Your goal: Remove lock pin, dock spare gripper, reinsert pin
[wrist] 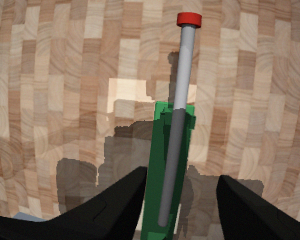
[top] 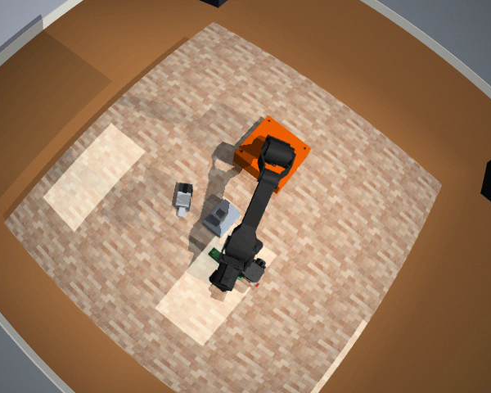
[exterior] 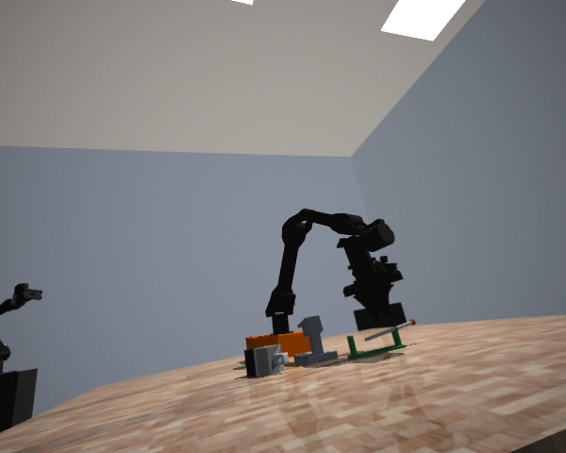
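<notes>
Right now the green rack is 10 mm behind my gripper tip, 40 mm to the right of it and 50 mm below it. Round my gripper tip: spare gripper 110 mm behind, 270 mm to the right, 40 mm below; then grey mount 120 mm behind, 130 mm to the right, 20 mm below.
</notes>
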